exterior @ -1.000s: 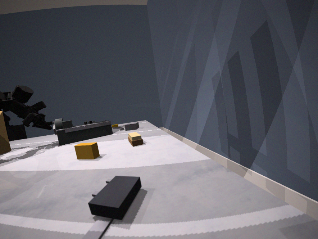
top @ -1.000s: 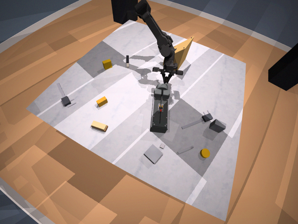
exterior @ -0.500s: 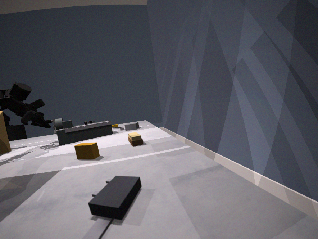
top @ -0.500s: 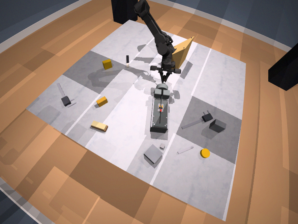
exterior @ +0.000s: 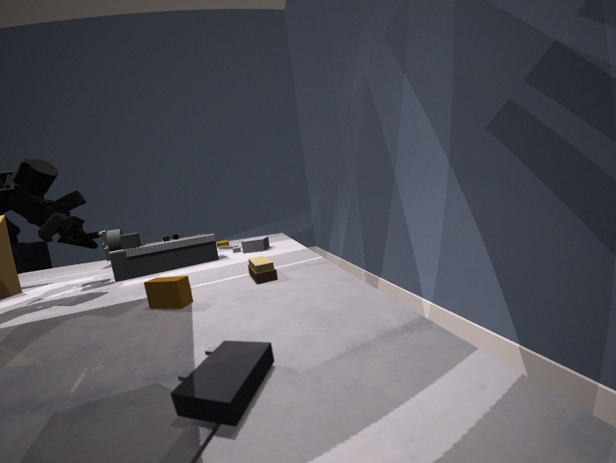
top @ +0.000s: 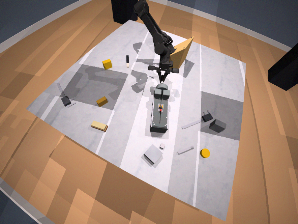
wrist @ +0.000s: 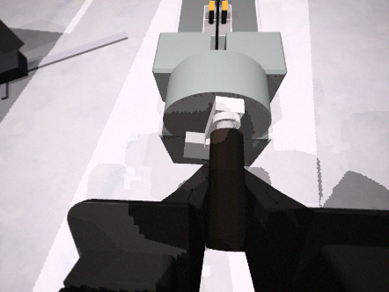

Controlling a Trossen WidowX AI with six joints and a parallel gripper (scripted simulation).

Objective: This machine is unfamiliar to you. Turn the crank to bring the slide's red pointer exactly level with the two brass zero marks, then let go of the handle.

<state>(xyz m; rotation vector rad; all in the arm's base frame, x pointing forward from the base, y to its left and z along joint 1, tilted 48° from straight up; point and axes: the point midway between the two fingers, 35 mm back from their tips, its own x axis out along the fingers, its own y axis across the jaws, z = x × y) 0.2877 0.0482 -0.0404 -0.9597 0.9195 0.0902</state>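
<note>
The red pointer is 170 mm ahead of my gripper tip, 90 mm to the left of it and 10 mm below it. Round my gripper tip: tan block: 410 mm ahead, 170 mm to the right, 70 mm below; yellow cube: 10 mm ahead, 440 mm to the right, 60 mm below; dark brown crank handle: 10 mm behind, 10 mm to the right, 30 mm above.
</note>
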